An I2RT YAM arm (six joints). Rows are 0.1 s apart.
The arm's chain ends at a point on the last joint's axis. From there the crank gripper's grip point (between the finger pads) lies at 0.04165 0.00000 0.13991 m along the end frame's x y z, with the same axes.
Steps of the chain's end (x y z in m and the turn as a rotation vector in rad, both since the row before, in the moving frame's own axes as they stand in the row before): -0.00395, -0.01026, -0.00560, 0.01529, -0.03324, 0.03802; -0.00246, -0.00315, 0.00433, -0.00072, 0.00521, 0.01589; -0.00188, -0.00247, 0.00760, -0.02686, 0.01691, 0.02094; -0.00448, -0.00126, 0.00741, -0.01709, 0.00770, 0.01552
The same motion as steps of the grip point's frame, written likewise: -0.00861, -0.01091, -0.00430, 0.01529, -0.03324, 0.03802; -0.00174, -0.00238, 0.00411, -0.00072, 0.00521, 0.01589; 0.00043, 0.00217, 0.00681, -0.02686, 0.01691, 0.02094; -0.00343, 0.00178, 0.00706, -0.01709, 0.00770, 0.01552
